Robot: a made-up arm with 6 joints. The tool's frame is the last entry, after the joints.
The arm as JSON. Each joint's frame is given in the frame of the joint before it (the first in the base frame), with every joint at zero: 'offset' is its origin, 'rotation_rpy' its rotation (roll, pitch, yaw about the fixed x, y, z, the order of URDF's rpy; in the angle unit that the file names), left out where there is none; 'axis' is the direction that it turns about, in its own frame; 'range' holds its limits. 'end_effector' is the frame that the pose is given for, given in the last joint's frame.
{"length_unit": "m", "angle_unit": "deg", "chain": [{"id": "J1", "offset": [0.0, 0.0, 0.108], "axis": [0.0, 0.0, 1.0], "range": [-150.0, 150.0]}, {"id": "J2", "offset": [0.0, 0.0, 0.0], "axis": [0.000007, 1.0, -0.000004], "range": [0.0, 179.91]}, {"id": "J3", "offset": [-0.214, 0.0, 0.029], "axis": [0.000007, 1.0, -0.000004], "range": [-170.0, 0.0]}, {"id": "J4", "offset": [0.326, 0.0, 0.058], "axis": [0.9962, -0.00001, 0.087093], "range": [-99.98, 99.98]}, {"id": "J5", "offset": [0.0, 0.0, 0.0], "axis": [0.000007, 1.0, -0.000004], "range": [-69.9, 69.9]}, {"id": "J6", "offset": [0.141, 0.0, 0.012], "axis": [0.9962, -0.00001, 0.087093], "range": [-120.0, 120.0]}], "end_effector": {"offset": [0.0, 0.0, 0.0], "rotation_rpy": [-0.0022, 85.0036, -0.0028]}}
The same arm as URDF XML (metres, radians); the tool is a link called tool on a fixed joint. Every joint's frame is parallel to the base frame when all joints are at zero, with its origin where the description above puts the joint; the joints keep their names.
<robot name="arm">
<link name="base_link"/>
<link name="link1"/>
<link name="link2"/>
<link name="link3"/>
<link name="link4"/>
<link name="link5"/>
<link name="link6"/>
<link name="tool"/>
<joint name="J1" type="revolute"><parent link="base_link"/><child link="link1"/><origin xyz="0.0000 0.0000 0.1080"/><axis xyz="0 0 1"/><limit lower="-2.6180" upper="2.6180"/></joint>
<joint name="J2" type="revolute"><parent link="link1"/><child link="link2"/><origin xyz="0.0000 0.0000 0.0000"/><axis xyz="0 1 0"/><limit lower="0.0000" upper="3.1400"/></joint>
<joint name="J3" type="revolute"><parent link="link2"/><child link="link3"/><origin xyz="-0.2140 0.0000 0.0290"/><axis xyz="0 1 0"/><limit lower="-2.9671" upper="0.0000"/></joint>
<joint name="J4" type="revolute"><parent link="link3"/><child link="link4"/><origin xyz="0.3260 0.0000 0.0580"/><axis xyz="0.9962 0 0.0871"/><limit lower="-1.7450" upper="1.7450"/></joint>
<joint name="J5" type="revolute"><parent link="link4"/><child link="link5"/><origin xyz="0.0000 0.0000 0.0000"/><axis xyz="0 1 0"/><limit lower="-1.2200" upper="1.2200"/></joint>
<joint name="J6" type="revolute"><parent link="link5"/><child link="link6"/><origin xyz="0.1410 0.0000 0.0120"/><axis xyz="0.9962 0 0.0871"/><limit lower="-2.0944" upper="2.0944"/></joint>
<joint name="tool_fixed" type="fixed"><parent link="link6"/><child link="tool"/><origin xyz="0.0000 0.0000 0.0000" rpy="0.0000 1.4836 0.0000"/></joint>
</robot>

